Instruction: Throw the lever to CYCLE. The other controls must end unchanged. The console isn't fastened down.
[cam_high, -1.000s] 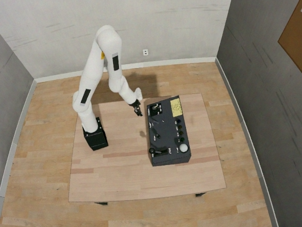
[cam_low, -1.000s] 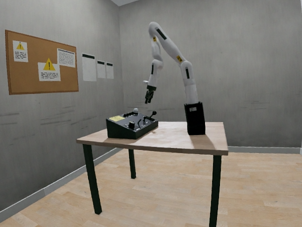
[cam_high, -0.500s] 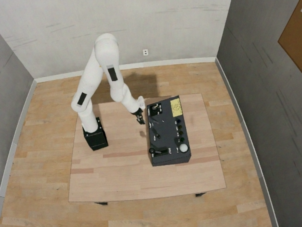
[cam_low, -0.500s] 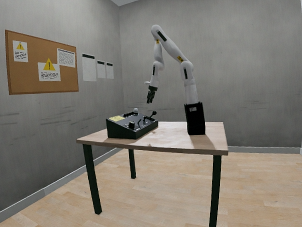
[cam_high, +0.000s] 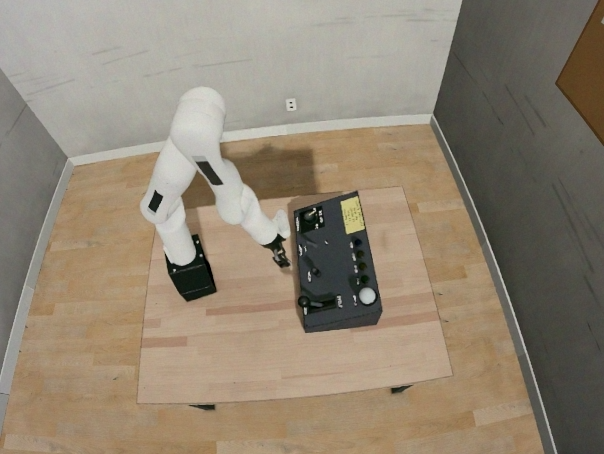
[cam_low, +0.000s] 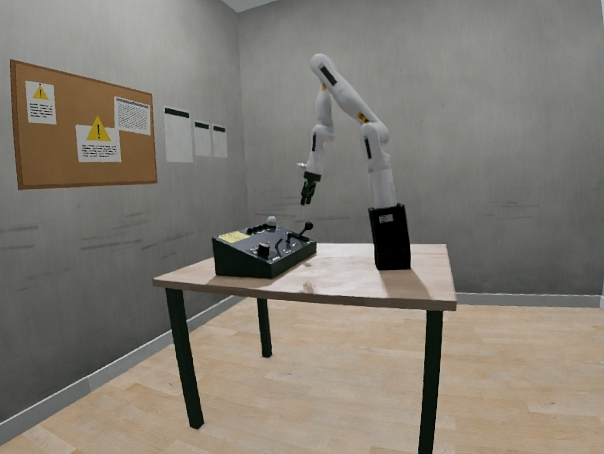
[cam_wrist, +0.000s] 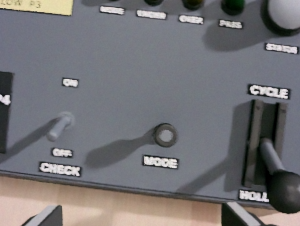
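My hand is 6 cm short of the lever, 14 cm to the left of it and 15 cm above it. Also, from my hand: mode control 9 cm ahead, 3 cm to the right, 16 cm below; then check toggle 11 cm ahead, 9 cm to the left, 16 cm below.
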